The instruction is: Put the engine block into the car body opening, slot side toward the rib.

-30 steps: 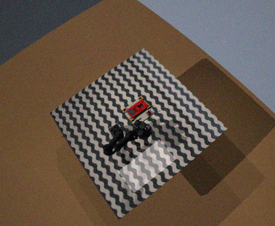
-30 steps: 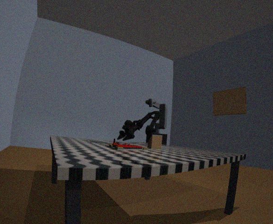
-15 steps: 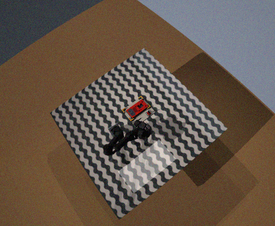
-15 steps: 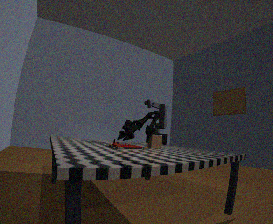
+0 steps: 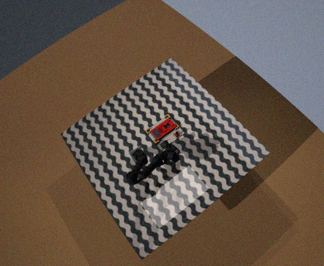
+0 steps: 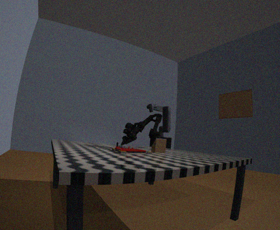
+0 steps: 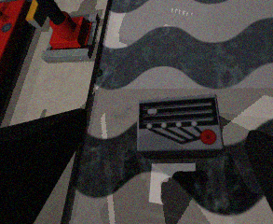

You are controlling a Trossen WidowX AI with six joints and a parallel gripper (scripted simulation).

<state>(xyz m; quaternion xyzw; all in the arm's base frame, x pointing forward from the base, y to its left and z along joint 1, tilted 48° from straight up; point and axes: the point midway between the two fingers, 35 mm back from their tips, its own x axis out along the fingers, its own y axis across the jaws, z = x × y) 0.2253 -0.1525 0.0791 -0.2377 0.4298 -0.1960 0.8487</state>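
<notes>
My gripper tip is now 30 mm above the engine block, 10 mm to the left of it and 10 mm short of it.
</notes>
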